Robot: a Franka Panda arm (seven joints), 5 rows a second.
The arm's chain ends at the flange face. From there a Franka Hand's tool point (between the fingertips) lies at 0.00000 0.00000 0.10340 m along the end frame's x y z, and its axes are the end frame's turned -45 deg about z.
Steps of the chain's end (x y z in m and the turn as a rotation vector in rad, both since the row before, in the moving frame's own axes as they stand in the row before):
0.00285 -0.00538 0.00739 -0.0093 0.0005 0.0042
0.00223 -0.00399 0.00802 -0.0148 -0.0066 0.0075
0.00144 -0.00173 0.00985 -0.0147 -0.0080 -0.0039
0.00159 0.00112 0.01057 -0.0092 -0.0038 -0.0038
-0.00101 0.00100 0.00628 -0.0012 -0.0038 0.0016
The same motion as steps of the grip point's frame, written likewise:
0.00517 -0.00107 0.00739 -0.0069 -0.0062 0.0042
0.00283 -0.00065 0.00801 -0.0058 -0.0151 0.0075
0.00058 0.00029 0.00984 -0.0047 -0.0161 -0.0039
-0.00062 0.00231 0.01056 -0.0038 -0.0092 -0.0038
-0.00179 -0.00020 0.00628 0.0018 -0.0035 0.0016

